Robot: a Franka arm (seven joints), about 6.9 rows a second.
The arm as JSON. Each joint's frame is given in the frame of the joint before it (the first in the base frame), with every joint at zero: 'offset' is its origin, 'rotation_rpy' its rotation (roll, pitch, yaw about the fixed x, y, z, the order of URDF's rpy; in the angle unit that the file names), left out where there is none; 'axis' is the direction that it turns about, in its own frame. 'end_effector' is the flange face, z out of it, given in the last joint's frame.
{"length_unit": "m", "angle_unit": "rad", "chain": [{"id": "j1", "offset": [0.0, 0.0, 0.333], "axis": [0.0, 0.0, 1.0]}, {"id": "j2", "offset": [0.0, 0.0, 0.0], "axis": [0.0, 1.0, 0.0]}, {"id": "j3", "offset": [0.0, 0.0, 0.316], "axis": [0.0, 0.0, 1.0]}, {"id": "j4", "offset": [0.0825, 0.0, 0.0], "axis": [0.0, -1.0, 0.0]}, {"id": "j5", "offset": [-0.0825, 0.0, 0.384], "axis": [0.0, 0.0, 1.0]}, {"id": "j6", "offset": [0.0, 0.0, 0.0], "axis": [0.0, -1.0, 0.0]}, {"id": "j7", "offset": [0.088, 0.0, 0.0], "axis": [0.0, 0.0, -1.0]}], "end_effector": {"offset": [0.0, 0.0, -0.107], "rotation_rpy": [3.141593, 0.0, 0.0]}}
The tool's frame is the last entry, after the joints.
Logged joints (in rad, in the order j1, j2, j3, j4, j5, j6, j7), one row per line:
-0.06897 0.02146 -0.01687 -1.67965 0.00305 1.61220 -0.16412
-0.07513 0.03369 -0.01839 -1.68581 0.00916 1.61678 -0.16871
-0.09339 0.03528 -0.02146 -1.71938 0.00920 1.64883 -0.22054
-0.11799 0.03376 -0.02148 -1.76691 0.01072 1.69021 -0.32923
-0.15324 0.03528 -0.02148 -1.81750 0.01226 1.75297 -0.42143
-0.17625 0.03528 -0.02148 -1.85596 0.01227 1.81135 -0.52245
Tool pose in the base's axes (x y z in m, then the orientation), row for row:
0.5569 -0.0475 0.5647 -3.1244 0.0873 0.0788
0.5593 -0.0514 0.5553 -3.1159 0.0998 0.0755
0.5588 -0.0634 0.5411 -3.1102 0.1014 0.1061
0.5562 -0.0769 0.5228 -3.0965 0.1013 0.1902
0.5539 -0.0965 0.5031 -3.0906 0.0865 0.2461
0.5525 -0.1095 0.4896 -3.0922 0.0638 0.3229
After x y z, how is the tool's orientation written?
As angles about the fixed x, y, z axes (roll, pitch, yaw), in radians.
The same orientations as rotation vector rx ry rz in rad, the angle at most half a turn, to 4 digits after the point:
-3.1225 -0.1219 0.1374
-3.1136 -0.1156 0.1570
-3.1073 -0.1625 0.1603
-3.0884 -0.2910 0.1632
-3.0753 -0.3769 0.1428
-3.0612 -0.4961 0.1100

